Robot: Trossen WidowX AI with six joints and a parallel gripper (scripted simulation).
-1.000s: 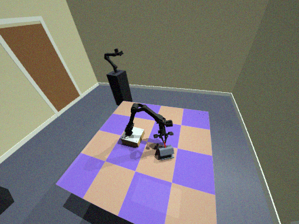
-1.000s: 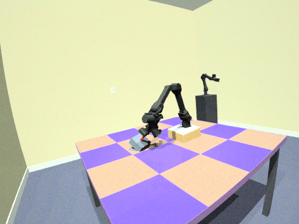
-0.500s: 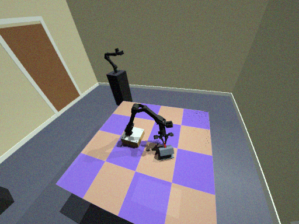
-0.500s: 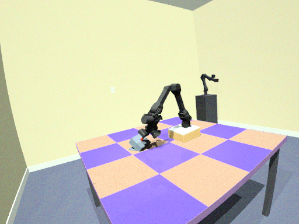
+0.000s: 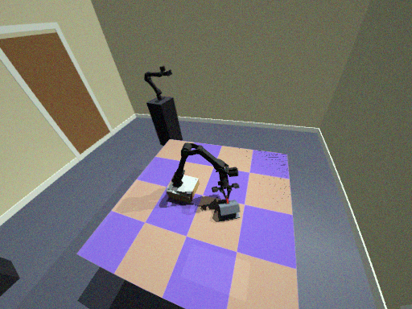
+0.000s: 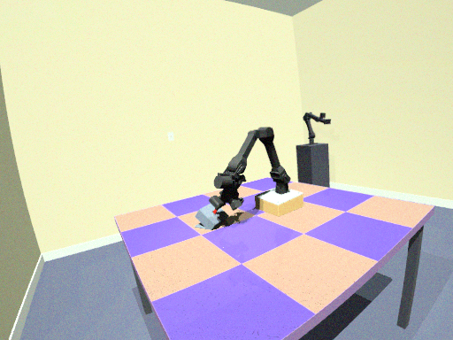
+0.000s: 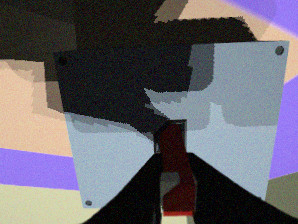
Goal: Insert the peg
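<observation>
Right now the red peg is right at my gripper tip. Also, from my gripper tip: grey sloped panel: 40 mm below, 30 mm to the right, 20 mm ahead.
</observation>
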